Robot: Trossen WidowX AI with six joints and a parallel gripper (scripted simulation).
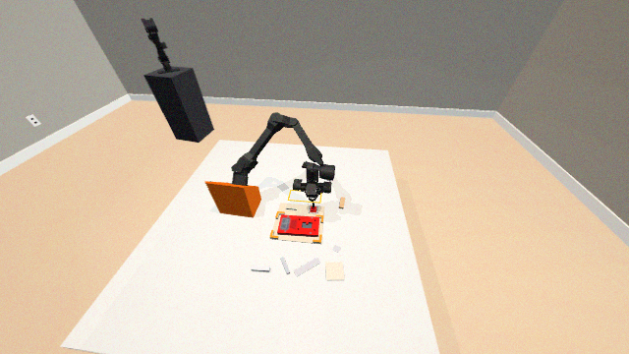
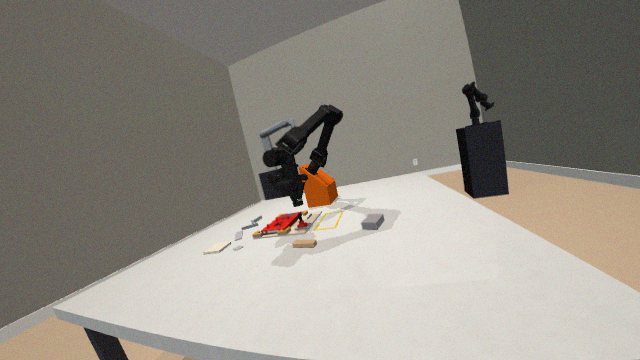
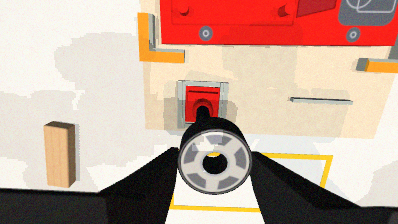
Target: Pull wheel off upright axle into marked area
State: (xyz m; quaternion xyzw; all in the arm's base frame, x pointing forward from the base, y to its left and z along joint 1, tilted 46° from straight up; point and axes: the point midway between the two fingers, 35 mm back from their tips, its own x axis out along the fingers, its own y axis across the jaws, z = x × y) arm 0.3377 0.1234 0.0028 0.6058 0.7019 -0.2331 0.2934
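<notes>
The black axle lies 70 mm below my gripper tip and 10 mm ahead of it. The rest, counted from my gripper tip: grey block 280 mm to the left, 90 mm below, 20 mm ahead; then wooden block 150 mm ahead, 100 mm below, 80 mm to the left; then wheel right at my gripper tip.
</notes>
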